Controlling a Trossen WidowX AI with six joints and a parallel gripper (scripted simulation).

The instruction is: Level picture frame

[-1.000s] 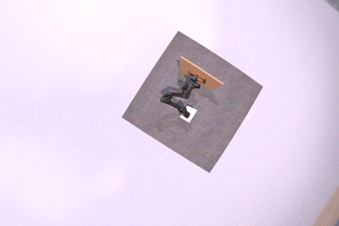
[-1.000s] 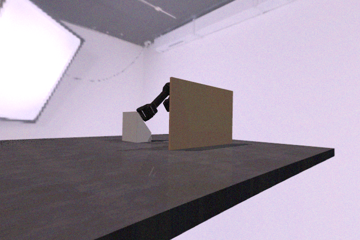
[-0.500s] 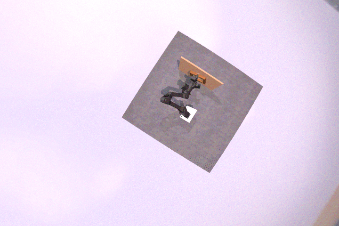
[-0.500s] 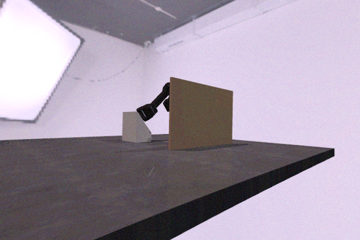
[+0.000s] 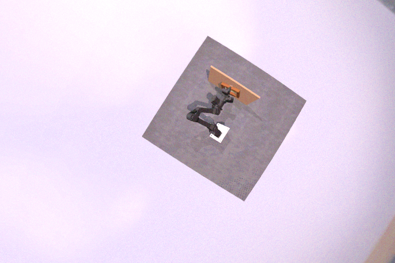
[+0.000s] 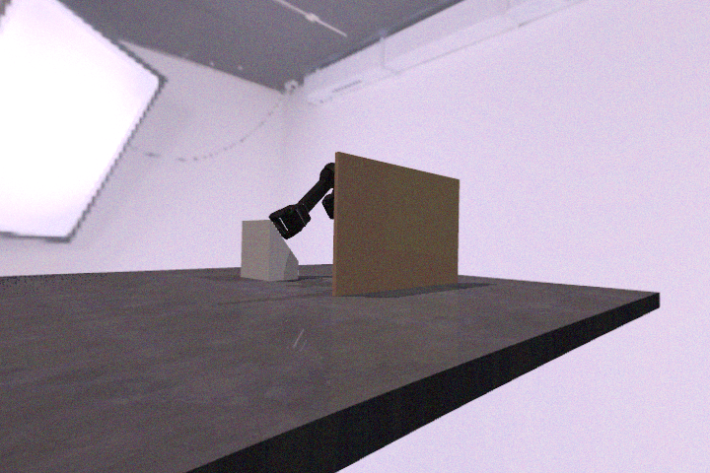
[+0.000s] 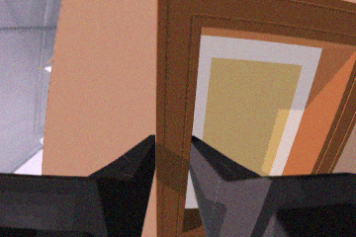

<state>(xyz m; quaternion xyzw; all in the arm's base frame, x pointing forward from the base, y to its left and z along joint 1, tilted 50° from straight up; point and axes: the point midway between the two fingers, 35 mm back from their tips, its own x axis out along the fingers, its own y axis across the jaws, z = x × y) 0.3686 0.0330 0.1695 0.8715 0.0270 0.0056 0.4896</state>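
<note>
Now: gripper tip 50 mm above the picture frame, 10 mm to the left of it and 10 mm short of it. The rest, counted from my gripper tip: wall board (60 mm below, 20 mm ahead).
</note>
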